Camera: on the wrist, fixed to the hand. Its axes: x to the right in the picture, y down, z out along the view.
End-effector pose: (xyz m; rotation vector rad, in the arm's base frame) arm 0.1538 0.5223 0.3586 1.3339 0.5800 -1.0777
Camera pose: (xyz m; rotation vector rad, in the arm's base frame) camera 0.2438 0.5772 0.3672 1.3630 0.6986 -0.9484
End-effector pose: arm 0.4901 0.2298 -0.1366 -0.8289 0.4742 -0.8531
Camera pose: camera 0.4879 0.2145 -0.2412 -0.8257 0.6338 -0.8859
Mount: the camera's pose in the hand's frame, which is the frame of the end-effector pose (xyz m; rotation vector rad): 0.0160 0.0764 -0.0713 -0.0641 0.1396 0.0185
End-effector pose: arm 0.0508 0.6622 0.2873 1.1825 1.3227 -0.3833
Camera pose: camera 0.0778 0.7590 0.3202 1.1840 1.4329 -0.2466
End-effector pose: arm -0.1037 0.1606 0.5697 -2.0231 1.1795 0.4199
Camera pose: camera -0.1661 0.0754 0.5745 -2.1268 1.2845 0.3337
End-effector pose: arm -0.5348 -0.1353 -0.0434 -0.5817 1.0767 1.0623
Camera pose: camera -0.6323 -0.1554 -0.0790 -0.7068 1.1746 1.0879
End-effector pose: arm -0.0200 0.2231 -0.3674 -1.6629 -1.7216 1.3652
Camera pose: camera 0.0755 0.2507 -0.4034 -1.7684 -1.6902 1.1831
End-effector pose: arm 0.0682 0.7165 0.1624 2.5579 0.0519 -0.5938
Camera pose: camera 0.1226 0.6837 0.2469 2.5309 0.0939 -0.3994
